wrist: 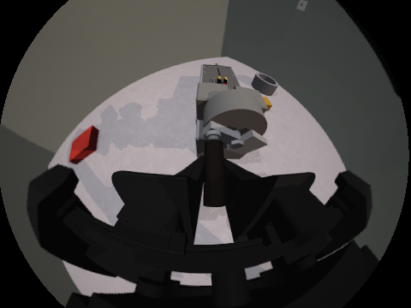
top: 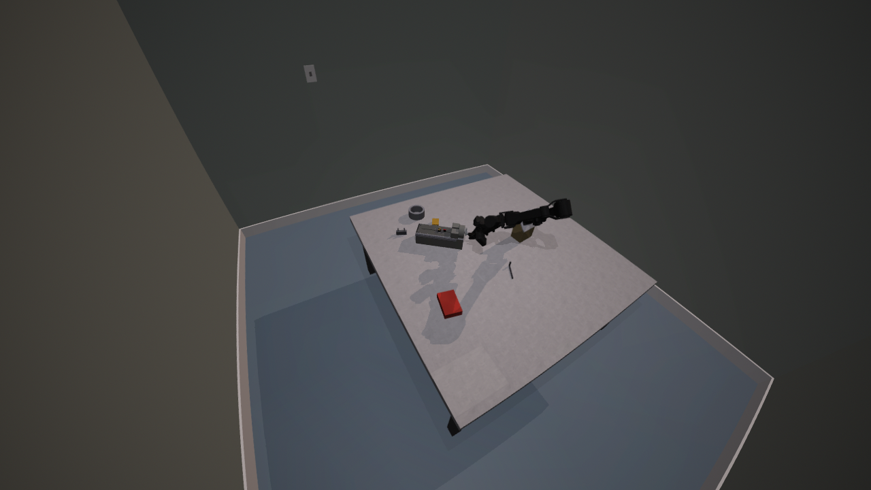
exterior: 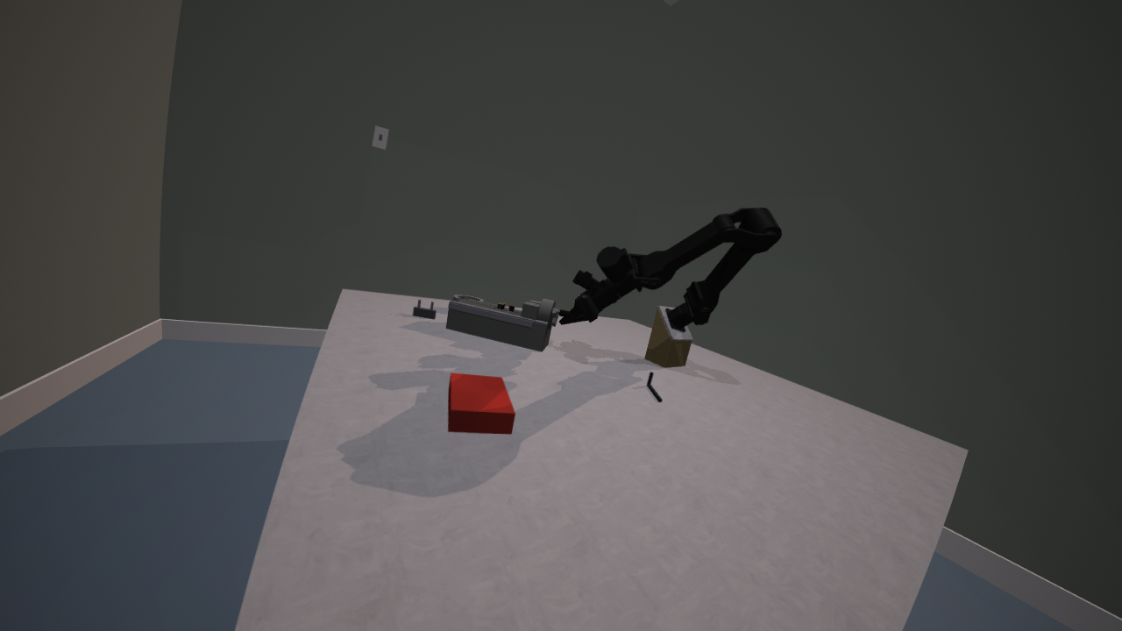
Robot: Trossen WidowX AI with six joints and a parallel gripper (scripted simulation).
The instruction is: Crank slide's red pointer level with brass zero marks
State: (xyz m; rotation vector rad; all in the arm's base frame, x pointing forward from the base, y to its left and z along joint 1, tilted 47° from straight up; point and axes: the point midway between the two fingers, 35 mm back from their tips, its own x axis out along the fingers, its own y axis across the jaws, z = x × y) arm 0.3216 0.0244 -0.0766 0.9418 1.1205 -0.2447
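Now: gripper tip 100 mm to the left of the red pointer and 90 mm short of it. From my gripper tip the other things lie so: black crank handle: 20 mm above, 10 mm to the left, 10 mm behind; then yellow block: 260 mm to the right, 70 mm below, 60 mm ahead; then black bent key: 230 mm to the left, 120 mm behind, 70 mm below.
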